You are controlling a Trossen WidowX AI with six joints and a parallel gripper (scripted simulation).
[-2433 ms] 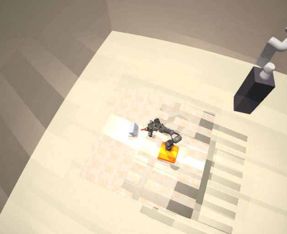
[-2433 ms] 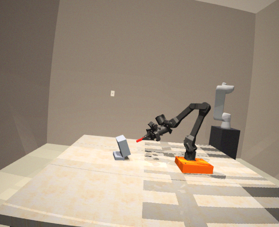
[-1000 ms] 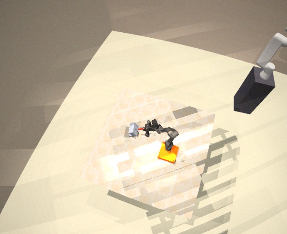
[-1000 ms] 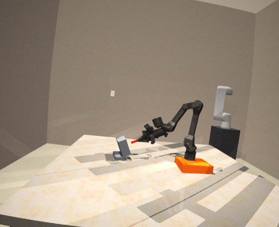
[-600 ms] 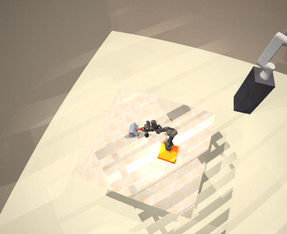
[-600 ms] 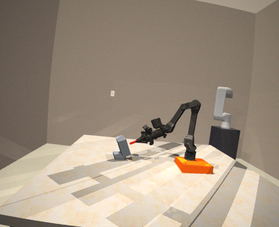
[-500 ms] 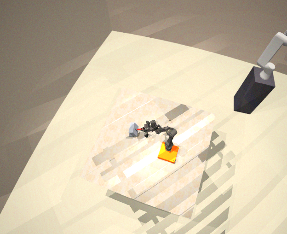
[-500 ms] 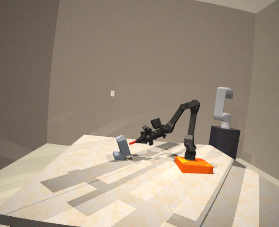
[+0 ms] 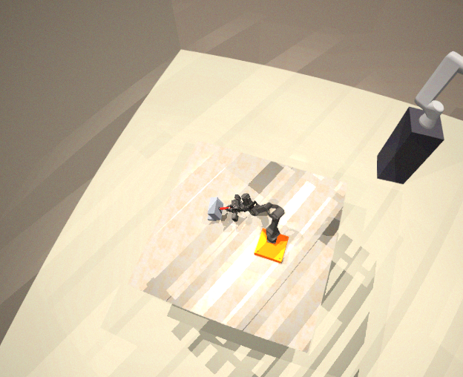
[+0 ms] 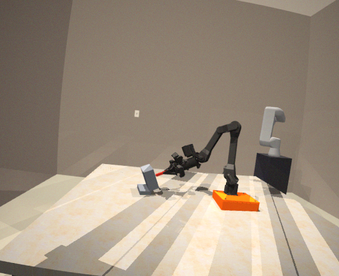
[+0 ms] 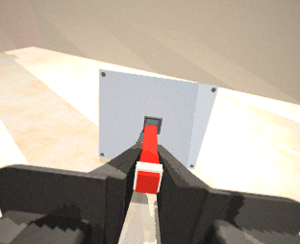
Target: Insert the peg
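The red square peg is 10 mm behind my gripper tip and 10 mm above it. The rest, counted from my gripper tip: panel: 70 mm ahead, 30 mm below, 10 mm to the left.
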